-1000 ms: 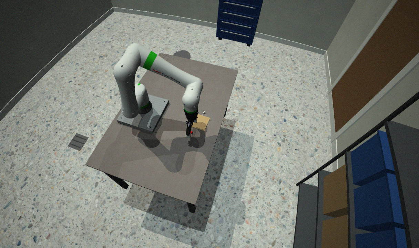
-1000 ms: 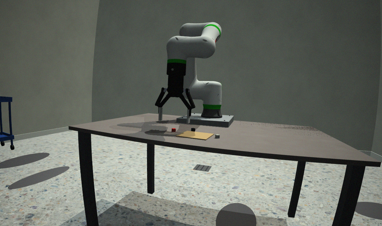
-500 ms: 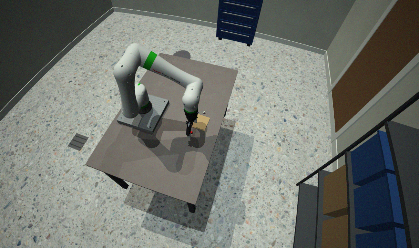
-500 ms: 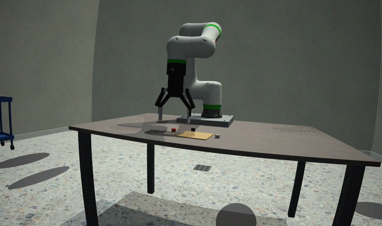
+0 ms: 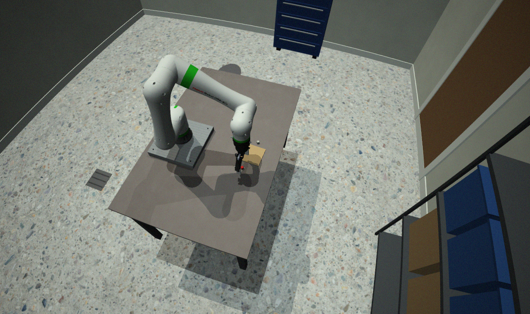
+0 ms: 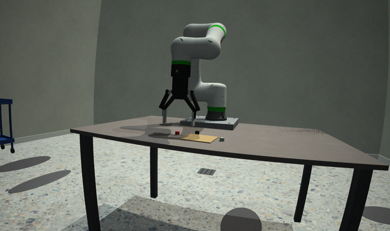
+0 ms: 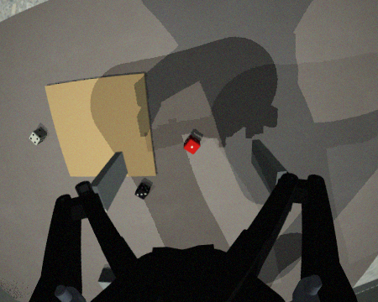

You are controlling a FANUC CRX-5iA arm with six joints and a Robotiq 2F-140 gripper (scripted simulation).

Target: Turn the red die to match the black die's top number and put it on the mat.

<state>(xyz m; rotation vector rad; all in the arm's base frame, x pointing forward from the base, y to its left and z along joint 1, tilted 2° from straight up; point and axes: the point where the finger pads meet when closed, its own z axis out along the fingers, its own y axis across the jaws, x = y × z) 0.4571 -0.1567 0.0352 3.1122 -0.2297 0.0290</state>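
Right now my hand is 5 cm above the red die. The rest, counted from my hand: tan mat: 11 cm to the left, 6 cm below, 4 cm ahead; white die: 21 cm to the left, 6 cm ahead, 5 cm below; black die: 8 cm to the left, 6 cm behind, 5 cm below.
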